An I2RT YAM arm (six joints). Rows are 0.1 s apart.
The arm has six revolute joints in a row. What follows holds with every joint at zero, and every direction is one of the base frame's. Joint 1 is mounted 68 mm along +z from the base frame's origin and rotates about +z. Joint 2 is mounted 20 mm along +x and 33.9 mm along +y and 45.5 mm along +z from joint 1 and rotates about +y. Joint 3 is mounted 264 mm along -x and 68.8 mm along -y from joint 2 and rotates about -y. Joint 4 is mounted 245 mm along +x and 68.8 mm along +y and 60 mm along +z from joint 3 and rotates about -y. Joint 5 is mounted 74 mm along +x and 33.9 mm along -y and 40.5 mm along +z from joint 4 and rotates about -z. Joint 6 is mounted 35.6 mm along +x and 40.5 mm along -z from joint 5 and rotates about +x. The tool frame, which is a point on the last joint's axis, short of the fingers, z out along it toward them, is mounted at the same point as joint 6; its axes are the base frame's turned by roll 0, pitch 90 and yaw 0 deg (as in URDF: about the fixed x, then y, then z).
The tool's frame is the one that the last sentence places.
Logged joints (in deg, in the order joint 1, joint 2, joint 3, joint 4, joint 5, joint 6), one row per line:
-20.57, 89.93, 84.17, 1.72, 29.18, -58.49
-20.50, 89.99, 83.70, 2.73, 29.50, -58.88
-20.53, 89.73, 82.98, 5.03, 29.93, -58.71
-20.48, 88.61, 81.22, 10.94, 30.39, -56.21
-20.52, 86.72, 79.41, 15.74, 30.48, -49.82
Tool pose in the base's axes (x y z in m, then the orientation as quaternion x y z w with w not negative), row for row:
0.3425, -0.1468, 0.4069, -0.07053, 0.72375, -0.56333, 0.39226
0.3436, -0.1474, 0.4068, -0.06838, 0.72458, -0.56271, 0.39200
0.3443, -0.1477, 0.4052, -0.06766, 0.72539, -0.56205, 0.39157
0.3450, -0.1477, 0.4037, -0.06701, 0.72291, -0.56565, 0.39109
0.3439, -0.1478, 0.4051, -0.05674, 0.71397, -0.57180, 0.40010
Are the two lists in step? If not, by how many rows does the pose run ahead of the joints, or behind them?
The pose runs 2 rows behind the joints: the pose in row i belongs to the joints in row i - 2.
